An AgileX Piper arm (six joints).
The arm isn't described. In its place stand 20 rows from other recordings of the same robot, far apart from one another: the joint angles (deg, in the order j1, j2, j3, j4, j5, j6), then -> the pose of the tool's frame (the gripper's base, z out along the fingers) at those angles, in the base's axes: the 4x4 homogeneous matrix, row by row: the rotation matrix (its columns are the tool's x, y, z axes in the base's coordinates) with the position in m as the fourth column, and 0 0 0 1 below.
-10.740, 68.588, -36.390, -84.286, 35.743, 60.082 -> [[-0.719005 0.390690 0.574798 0.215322], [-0.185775 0.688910 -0.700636 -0.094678], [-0.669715 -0.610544 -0.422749 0.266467], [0 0 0 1]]
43.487, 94.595, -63.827, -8.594, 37.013, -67.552 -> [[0.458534 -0.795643 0.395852 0.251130], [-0.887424 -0.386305 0.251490 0.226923], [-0.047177 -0.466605 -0.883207 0.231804], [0 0 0 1]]
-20.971, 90.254, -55.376, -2.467, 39.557, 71.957 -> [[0.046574 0.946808 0.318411 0.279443], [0.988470 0.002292 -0.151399 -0.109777], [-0.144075 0.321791 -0.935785 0.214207], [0 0 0 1]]
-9.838, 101.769, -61.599, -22.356, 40.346, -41.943 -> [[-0.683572 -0.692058 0.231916 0.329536], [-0.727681 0.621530 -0.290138 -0.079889], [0.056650 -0.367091 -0.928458 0.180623], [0 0 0 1]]
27.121, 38.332, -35.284, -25.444, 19.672, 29.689 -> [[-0.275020 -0.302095 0.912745 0.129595], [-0.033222 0.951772 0.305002 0.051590], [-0.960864 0.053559 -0.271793 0.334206], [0 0 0 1]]
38.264, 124.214, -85.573, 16.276, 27.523, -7.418 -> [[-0.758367 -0.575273 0.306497 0.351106], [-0.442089 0.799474 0.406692 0.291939], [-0.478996 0.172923 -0.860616 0.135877], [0 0 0 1]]
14.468, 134.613, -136.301, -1.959, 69.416, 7.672 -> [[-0.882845 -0.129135 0.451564 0.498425], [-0.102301 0.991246 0.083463 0.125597], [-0.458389 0.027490 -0.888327 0.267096], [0 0 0 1]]
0.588, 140.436, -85.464, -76.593, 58.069, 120.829 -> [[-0.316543 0.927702 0.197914 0.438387], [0.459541 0.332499 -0.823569 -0.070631], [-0.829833 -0.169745 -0.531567 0.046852], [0 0 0 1]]
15.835, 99.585, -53.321, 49.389, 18.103, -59.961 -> [[-0.670822 -0.552592 0.494611 0.322151], [-0.400527 0.831255 0.385479 0.113685], [-0.624160 0.060482 -0.778952 0.175280], [0 0 0 1]]
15.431, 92.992, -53.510, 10.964, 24.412, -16.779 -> [[-0.780230 -0.399670 0.481150 0.306401], [-0.337360 0.916646 0.214356 0.091996], [-0.526716 0.004926 -0.850027 0.201795], [0 0 0 1]]
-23.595, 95.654, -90.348, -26.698, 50.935, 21.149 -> [[-0.643670 0.630039 0.434442 0.330139], [0.344719 0.745511 -0.570424 -0.178840], [-0.683270 -0.217404 -0.697049 0.357421], [0 0 0 1]]
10.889, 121.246, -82.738, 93.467, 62.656, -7.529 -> [[-0.864348 0.443164 0.237714 0.415124], [0.304666 0.085377 0.948625 0.162021], [0.400101 0.892366 -0.208812 0.205295], [0 0 0 1]]
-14.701, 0.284, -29.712, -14.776, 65.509, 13.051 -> [[-0.433037 0.495427 0.753015 -0.016400], [0.232872 0.868535 -0.437513 -0.017533], [-0.870775 -0.014104 -0.491479 0.278179], [0 0 0 1]]
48.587, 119.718, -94.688, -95.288, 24.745, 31.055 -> [[0.293654 -0.359539 0.885719 0.356201], [-0.910100 0.178247 0.374093 0.346508], [-0.292378 -0.915947 -0.274873 0.258857], [0 0 0 1]]
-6.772, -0.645, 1.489, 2.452, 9.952, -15.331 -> [[-0.122379 0.085418 0.988801 0.055901], [-0.210552 0.971377 -0.109972 -0.005961], [-0.969892 -0.221652 -0.100891 0.189337], [0 0 0 1]]
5.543, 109.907, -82.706, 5.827, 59.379, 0.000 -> [[-0.988610 -0.057905 0.138915 0.383825], [-0.043986 0.993887 0.101260 0.045237], [-0.143930 0.093996 -0.985114 0.211325], [0 0 0 1]]
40.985, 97.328, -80.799, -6.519, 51.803, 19.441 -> [[-0.814735 -0.421621 0.398049 0.281109], [-0.357502 0.905744 0.227640 0.233479], [-0.456508 0.043163 -0.888672 0.288710], [0 0 0 1]]
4.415, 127.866, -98.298, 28.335, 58.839, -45.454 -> [[-0.781963 -0.610528 0.125654 0.451139], [-0.516749 0.747686 0.417056 0.071901], [-0.348574 0.261190 -0.900153 0.156048], [0 0 0 1]]
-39.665, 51.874, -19.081, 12.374, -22.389, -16.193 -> [[-0.136131 0.689799 0.711088 0.132522], [0.006202 0.718349 -0.695655 -0.119534], [-0.990671 -0.090290 -0.102068 0.262220], [0 0 0 1]]
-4.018, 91.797, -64.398, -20.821, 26.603, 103.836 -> [[0.112454 0.747794 0.654338 0.346495], [0.978103 0.032753 -0.205527 -0.038859], [-0.175123 0.663122 -0.727737 0.262589], [0 0 0 1]]
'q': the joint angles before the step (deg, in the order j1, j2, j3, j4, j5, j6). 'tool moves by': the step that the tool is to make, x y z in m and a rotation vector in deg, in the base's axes. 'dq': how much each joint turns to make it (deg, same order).
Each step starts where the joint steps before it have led.
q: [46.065 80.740 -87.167 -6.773 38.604 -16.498]
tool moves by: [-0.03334 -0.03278 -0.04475 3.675 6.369 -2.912]
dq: [0.000 -10.704 18.911 0.420 -5.954 7.736]
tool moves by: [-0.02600 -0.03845 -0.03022 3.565 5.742 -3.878]
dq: [-3.129 -9.598 12.743 4.867 -1.477 1.974]
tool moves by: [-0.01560 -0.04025 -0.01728 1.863 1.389 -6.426]
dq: [-6.433 -8.453 8.228 2.318 0.103 0.002]
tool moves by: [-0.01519 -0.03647 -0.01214 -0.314 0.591 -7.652]
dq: [-7.660 -7.522 5.307 0.000 2.881 0.065]
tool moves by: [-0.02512 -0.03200 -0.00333 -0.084 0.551 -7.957]
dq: [-7.909 -8.466 2.552 -0.051 6.447 0.253]
